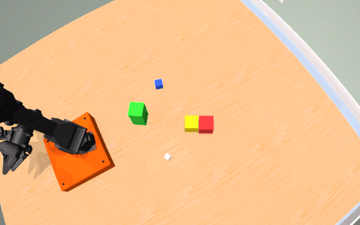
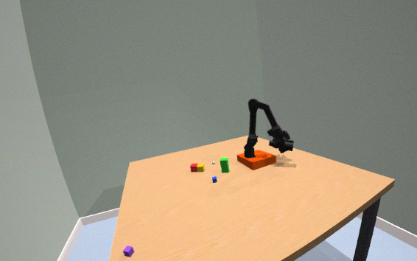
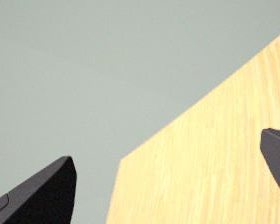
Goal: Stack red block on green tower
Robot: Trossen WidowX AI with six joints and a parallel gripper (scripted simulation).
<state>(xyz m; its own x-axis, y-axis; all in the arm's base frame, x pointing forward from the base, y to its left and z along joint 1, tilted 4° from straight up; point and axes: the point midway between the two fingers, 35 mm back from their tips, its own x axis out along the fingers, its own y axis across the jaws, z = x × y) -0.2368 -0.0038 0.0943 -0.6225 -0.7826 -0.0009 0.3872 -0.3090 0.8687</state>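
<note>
Right now the red block is 65 cm ahead of my gripper tip, 11 cm below it and 4 cm to the right of it. Round my gripper tip: small white cube (50 cm ahead, 13 cm below, 9 cm to the right); blue cube (56 cm ahead, 17 cm to the left, 12 cm below); yellow block (61 cm ahead, 11 cm below, 1 cm to the right).
</note>
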